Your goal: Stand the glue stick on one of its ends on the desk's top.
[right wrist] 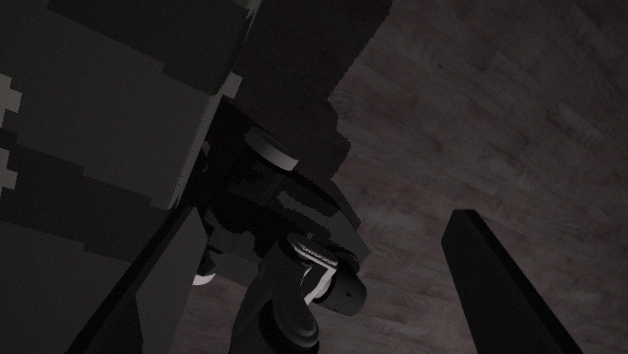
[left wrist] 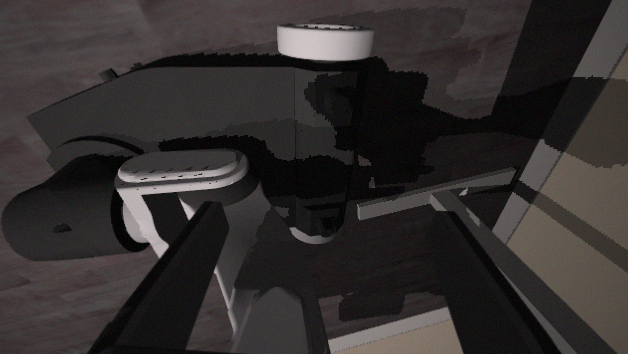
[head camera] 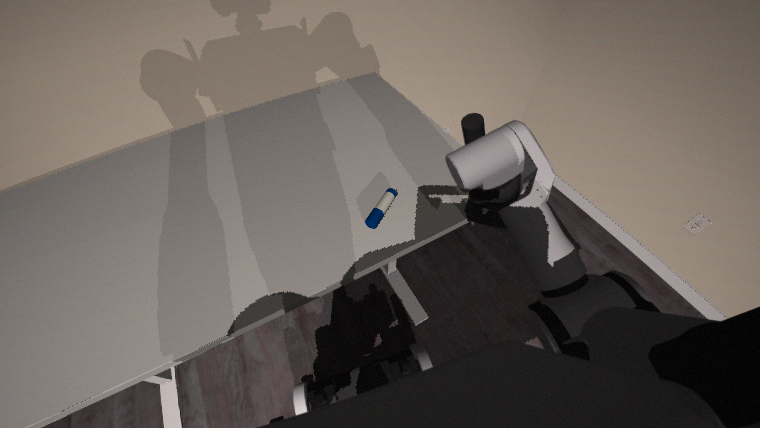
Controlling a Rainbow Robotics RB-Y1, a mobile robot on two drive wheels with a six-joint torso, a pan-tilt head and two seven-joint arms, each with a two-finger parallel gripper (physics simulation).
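Where they show: left gripper, fingertip midpoint: [left wrist: 326, 219]; right gripper, fingertip midpoint: [right wrist: 322, 224] [head camera: 495, 228]; robot's base, link origin: [head camera: 367, 388].
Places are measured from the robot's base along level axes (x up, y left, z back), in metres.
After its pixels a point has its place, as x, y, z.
Note:
The glue stick [head camera: 381, 208] @[0.977, -0.159, -0.242] lies on its side on the desk's top [head camera: 106, 239] @[0.951, 0.501, -0.392], near the desk's right end in the head view. It has a white middle and blue ends; the longer blue end points down and left. My right gripper [right wrist: 322, 224] @[0.952, -0.392, -0.122] is open, with nothing between its fingers. In the head view my right arm is at the desk's front right corner, right of the glue stick, and hides most of the gripper. My left gripper [left wrist: 326, 219] @[0.567, 0.232, 0.104] is open and empty. The glue stick does not show in either wrist view.
The desk's front edge [head camera: 287, 312] @[0.930, 0.087, -0.092] runs from lower left to upper right, with a white desk leg [head camera: 170, 398] below it. Walls stand behind the desk and at the right. In the right wrist view, the desk [right wrist: 110, 120] @[0.951, -0.385, -0.202] is at the left and the robot's base [right wrist: 320, 200] @[0.169, -0.217, 0.236] stands beside it.

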